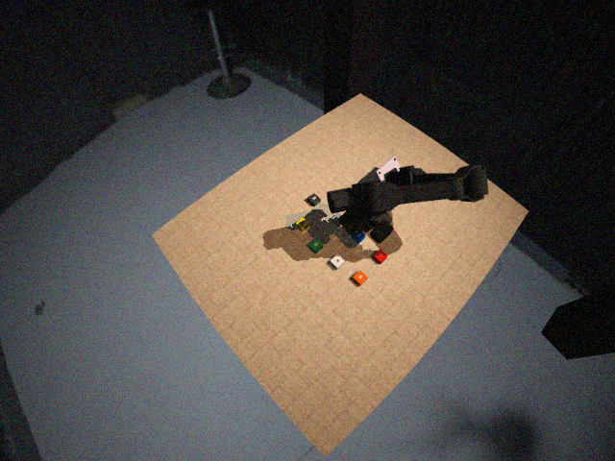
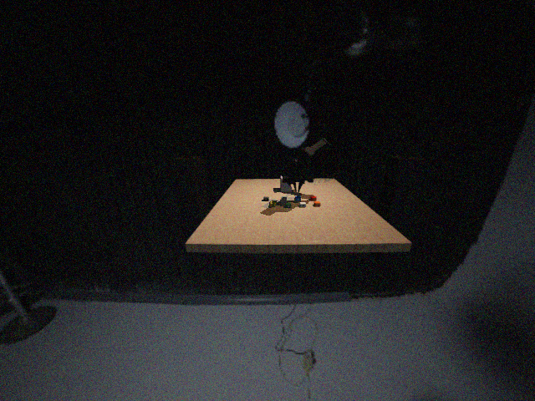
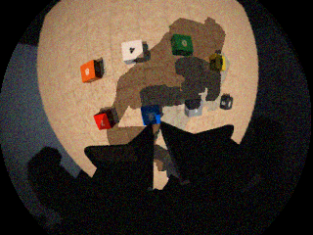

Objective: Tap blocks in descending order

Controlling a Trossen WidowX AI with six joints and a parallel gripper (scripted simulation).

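Right now the blue block is 10 mm to the left of my gripper tip and 30 mm below it. The rest, counted from my gripper tip: white block 110 mm ahead, 30 mm to the left, 30 mm below; then red block 100 mm to the left, 30 mm below; then green block 130 mm ahead, 50 mm to the right, 30 mm below.
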